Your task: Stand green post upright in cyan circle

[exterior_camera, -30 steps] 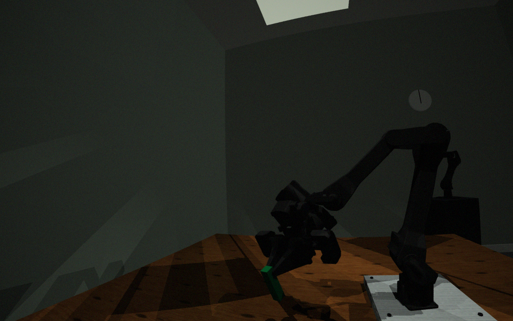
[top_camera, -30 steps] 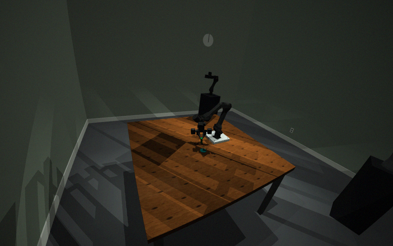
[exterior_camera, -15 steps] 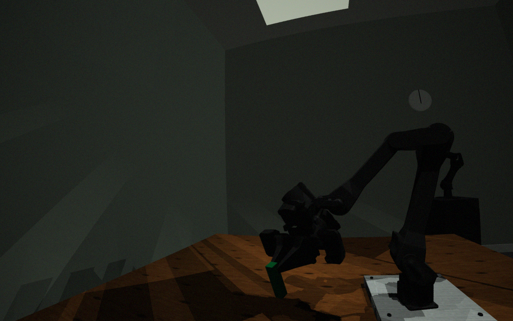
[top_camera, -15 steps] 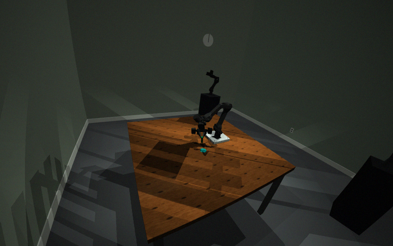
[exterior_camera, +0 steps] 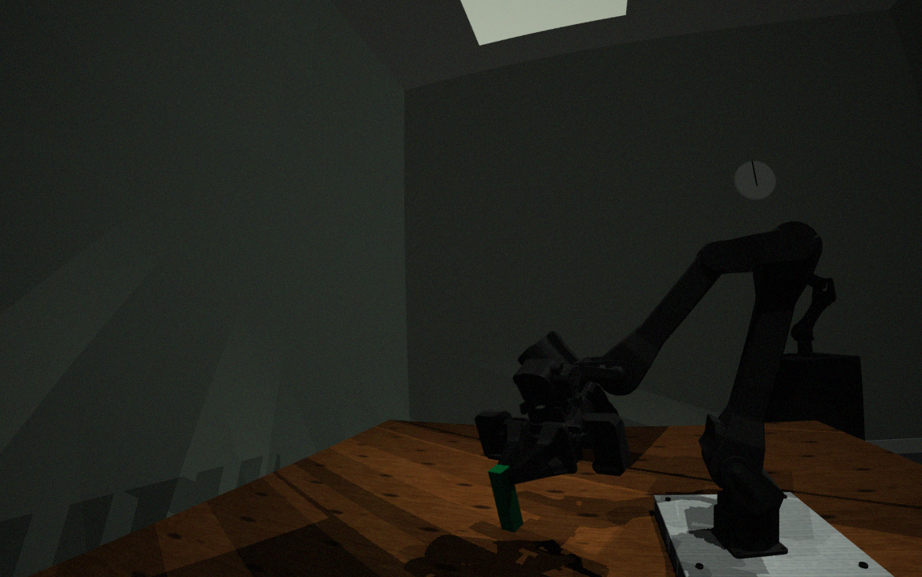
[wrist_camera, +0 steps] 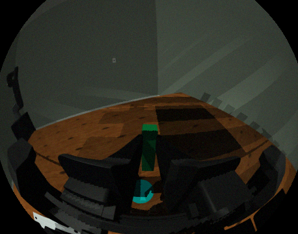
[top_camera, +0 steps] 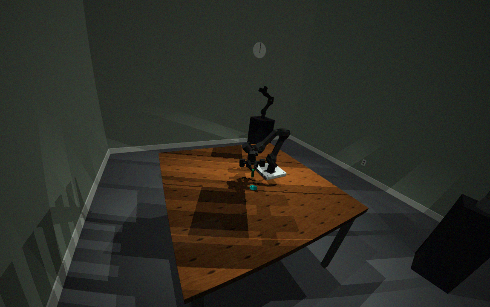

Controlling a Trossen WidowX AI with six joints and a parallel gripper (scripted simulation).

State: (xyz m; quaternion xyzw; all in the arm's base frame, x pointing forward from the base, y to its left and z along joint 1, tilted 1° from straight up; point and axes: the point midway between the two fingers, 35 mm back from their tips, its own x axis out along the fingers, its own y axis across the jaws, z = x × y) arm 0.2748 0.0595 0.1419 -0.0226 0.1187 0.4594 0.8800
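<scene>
Right now the cyan circle is 3 cm behind my gripper tip and 16 cm below it. From my gripper tip the other things lie so: green post 2 cm below.
</scene>
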